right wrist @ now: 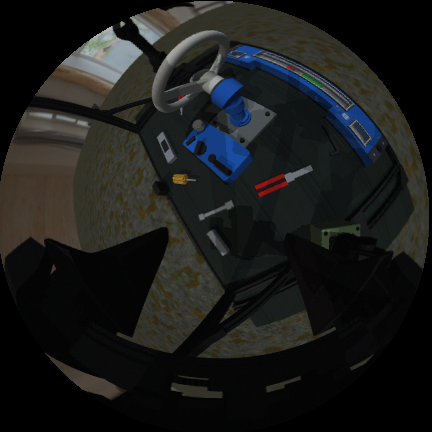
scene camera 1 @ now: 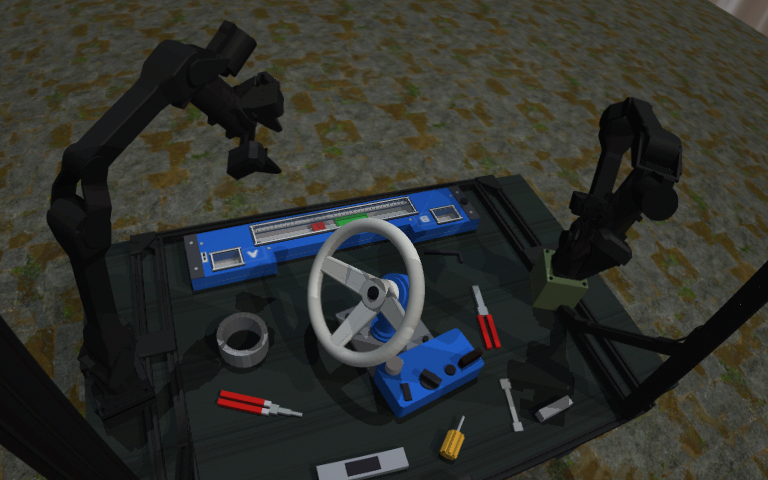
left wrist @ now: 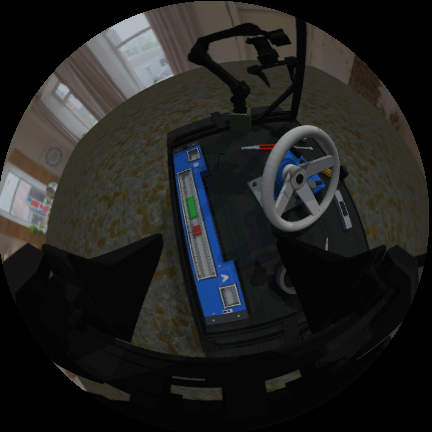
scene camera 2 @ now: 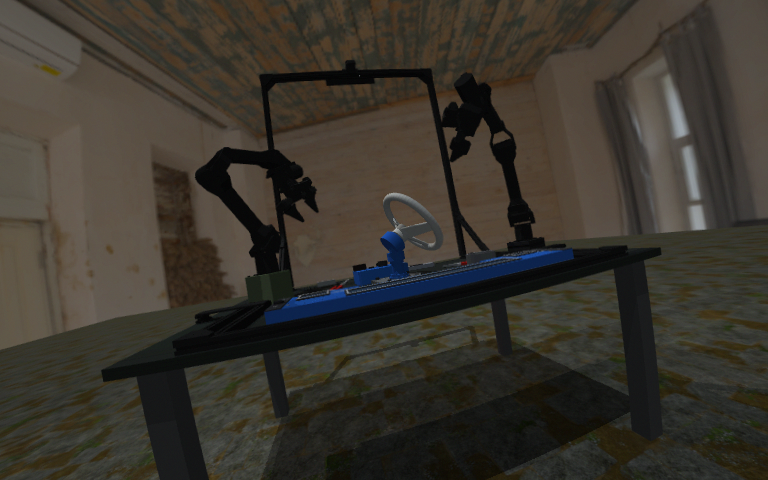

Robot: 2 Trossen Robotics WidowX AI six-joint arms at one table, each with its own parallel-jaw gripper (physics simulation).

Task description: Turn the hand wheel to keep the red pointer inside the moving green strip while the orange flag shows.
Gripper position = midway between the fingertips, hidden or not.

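Note:
My left gripper (scene camera 1: 279, 151) is open and holds nothing. My right gripper (scene camera 1: 574, 269) is open and holds nothing. Further views of my left gripper (left wrist: 221, 240) and again my left gripper (scene camera 2: 453, 152). Further views of my right gripper (right wrist: 228, 236), my right gripper (left wrist: 280, 84) and my right gripper (scene camera 2: 311, 217). A three-spoke hand wheel (scene camera 1: 378, 295) is present; also visible as the three-spoke hand wheel (right wrist: 210, 79), the three-spoke hand wheel (left wrist: 294, 176) and the three-spoke hand wheel (scene camera 2: 406, 233).

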